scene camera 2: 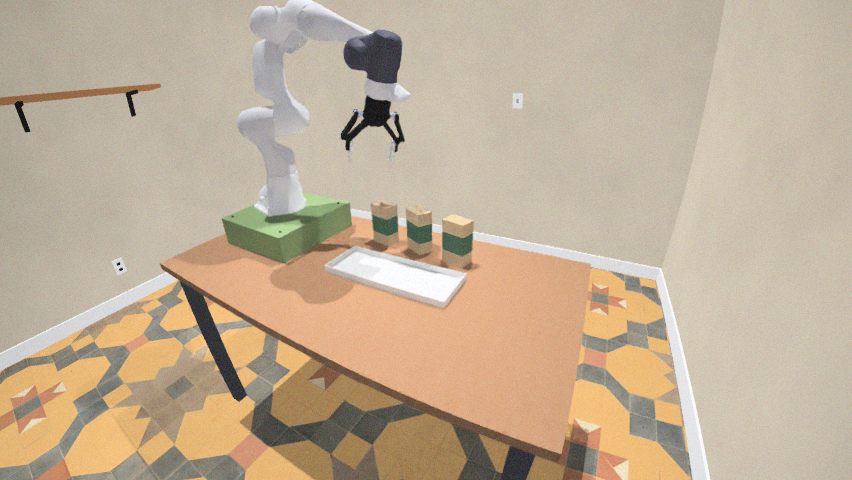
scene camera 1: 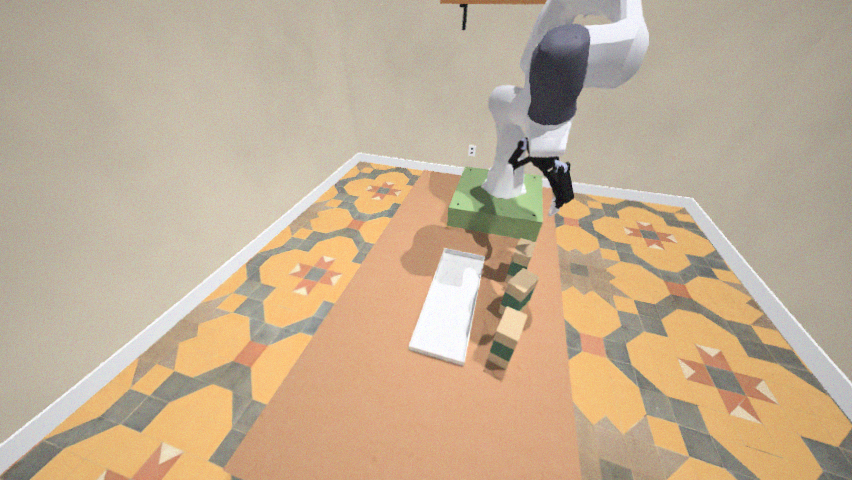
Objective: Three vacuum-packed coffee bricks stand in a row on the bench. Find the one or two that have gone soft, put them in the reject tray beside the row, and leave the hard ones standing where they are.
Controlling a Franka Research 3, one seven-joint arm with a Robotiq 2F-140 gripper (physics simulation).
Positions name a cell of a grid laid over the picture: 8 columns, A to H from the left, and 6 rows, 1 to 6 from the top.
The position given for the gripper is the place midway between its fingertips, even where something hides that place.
In view: the gripper (scene camera 1: F3) and a white reject tray (scene camera 1: E5).
The white reject tray shows as well in scene camera 2 (scene camera 2: E4). The gripper is seen too in scene camera 2 (scene camera 2: D2).
